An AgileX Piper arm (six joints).
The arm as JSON. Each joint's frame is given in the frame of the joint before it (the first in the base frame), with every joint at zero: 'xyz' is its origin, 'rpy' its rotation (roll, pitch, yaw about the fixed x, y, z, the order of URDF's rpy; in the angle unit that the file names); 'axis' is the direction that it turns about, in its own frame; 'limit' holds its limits. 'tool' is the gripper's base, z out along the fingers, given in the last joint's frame.
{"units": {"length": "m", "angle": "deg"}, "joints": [
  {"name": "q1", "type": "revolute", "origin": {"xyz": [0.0, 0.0, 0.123], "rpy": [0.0, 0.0, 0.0]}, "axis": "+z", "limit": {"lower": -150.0, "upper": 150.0}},
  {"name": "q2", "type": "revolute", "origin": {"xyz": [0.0, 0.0, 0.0], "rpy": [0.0, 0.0, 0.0]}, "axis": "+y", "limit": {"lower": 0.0, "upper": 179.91}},
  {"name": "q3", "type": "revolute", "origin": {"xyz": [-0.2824, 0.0, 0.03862], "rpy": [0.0, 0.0, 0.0]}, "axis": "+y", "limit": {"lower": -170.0, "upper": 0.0}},
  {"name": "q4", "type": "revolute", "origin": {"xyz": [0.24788, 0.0, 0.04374], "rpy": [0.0, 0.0, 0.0]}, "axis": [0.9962, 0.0, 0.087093], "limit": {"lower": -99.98, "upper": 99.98}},
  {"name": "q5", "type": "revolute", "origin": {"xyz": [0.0, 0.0, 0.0], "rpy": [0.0, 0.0, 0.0]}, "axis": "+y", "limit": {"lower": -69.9, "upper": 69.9}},
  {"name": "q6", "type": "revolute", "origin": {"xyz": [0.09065, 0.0, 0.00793], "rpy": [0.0, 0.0, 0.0]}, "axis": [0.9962, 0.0, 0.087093], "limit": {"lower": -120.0, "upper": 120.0}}
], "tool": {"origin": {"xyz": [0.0, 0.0, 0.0], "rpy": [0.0, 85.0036, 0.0]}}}
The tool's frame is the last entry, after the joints.
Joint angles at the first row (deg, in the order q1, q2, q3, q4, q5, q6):
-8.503 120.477 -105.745 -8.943 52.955 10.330
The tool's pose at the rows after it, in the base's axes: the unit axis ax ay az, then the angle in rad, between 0 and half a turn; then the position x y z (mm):
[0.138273 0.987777 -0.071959 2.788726 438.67 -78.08 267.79]
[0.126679 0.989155 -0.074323 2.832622 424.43 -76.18 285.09]
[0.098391 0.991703 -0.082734 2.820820 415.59 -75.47 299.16]
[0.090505 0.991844 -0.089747 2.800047 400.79 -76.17 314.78]
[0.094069 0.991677 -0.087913 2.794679 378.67 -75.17 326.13]
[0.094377 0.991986 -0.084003 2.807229 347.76 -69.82 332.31]
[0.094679 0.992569 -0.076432 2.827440 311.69 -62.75 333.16]
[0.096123 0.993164 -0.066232 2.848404 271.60 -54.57 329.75]
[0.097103 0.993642 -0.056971 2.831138 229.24 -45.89 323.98]
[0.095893 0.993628 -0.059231 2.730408 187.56 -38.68 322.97]
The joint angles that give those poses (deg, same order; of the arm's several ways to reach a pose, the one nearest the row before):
-8.502 116.910 -105.746 -8.723 63.660 9.920
-8.503 114.329 -105.775 -8.540 68.650 7.961
-8.503 111.994 -105.156 -8.907 69.409 4.588
-8.814 108.345 -102.941 -9.360 69.487 3.343
-9.243 103.454 -98.387 -9.028 69.488 3.237
-9.288 97.000 -91.191 -8.623 69.490 3.204
-9.288 89.769 -82.747 -7.838 69.490 3.164
-9.287 81.872 -73.699 -6.750 69.614 3.165
-9.288 72.853 -64.169 -5.631 68.178 3.134
-9.289 62.349 -55.689 -5.522 64.416 3.067

